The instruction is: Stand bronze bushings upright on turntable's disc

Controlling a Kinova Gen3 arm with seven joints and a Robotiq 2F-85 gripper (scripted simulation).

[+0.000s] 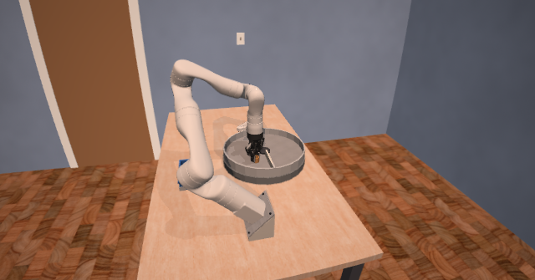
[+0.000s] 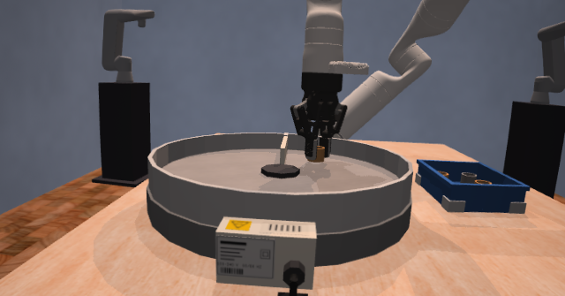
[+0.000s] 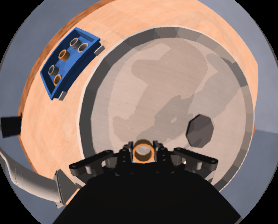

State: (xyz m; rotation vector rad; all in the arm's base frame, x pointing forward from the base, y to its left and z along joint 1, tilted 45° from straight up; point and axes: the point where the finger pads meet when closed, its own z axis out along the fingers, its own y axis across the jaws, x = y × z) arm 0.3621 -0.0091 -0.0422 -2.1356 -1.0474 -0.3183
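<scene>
The blue crate is 30 cm to the left of my hand, 6 cm below it and 2 cm behind it. Round my hand: grey turntable disc (9 cm ahead, 6 cm to the right, 3 cm below).
</scene>
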